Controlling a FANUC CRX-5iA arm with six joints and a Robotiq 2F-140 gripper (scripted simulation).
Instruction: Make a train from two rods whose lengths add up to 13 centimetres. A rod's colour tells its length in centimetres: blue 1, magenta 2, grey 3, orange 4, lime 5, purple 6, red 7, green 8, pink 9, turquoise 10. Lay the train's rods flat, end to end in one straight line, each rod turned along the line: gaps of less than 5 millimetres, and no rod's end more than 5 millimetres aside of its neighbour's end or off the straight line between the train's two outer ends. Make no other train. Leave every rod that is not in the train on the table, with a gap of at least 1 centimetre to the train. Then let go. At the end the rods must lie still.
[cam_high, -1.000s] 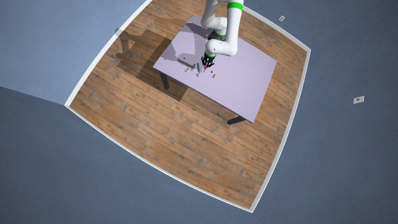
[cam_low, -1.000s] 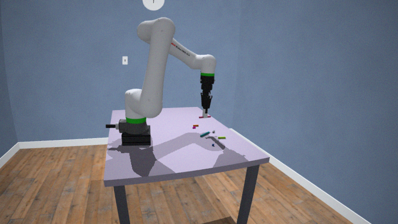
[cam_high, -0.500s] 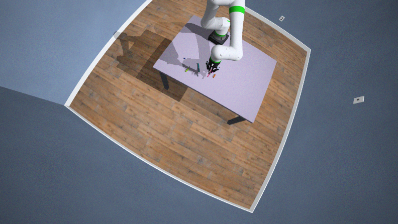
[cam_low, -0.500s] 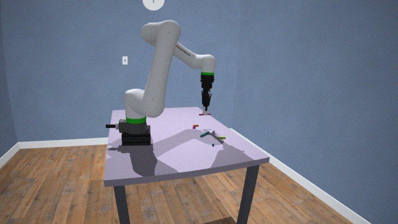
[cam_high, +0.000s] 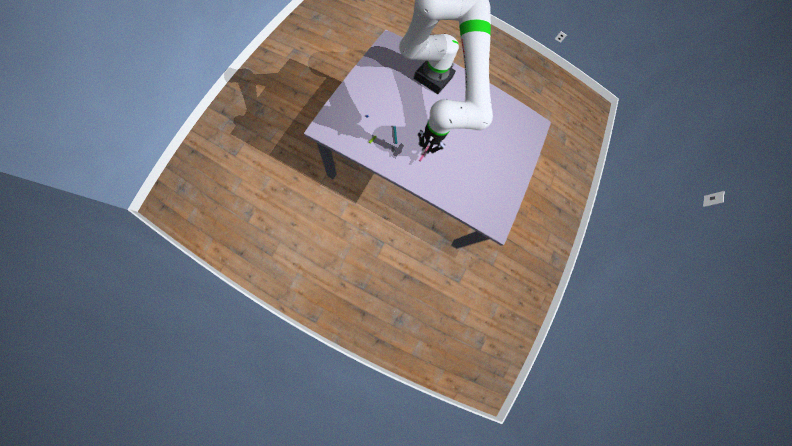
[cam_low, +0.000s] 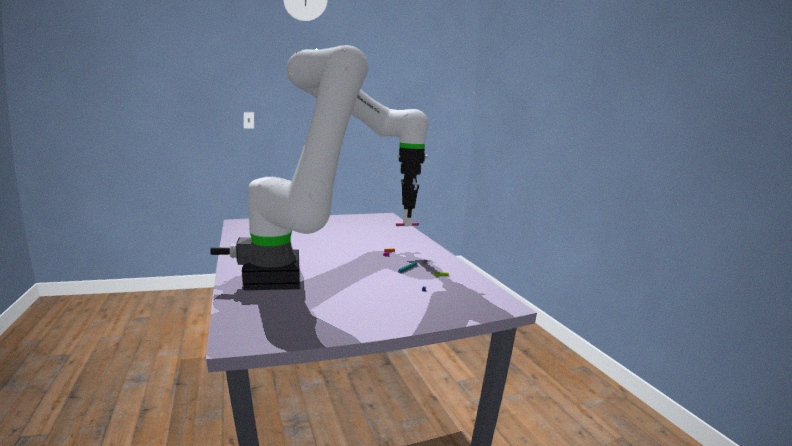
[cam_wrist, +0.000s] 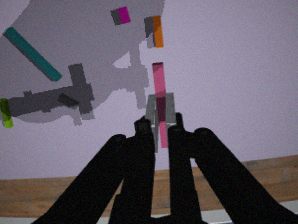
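My gripper is now 6 cm past the orange rod, 1 cm to the left of it and 13 cm above it. From my hand the other things lie so: grey rod 3 cm ahead, 14 cm to the right, 13 cm below; then pink rod 3 cm below; then magenta rod 9 cm behind, 5 cm to the right, 13 cm below.
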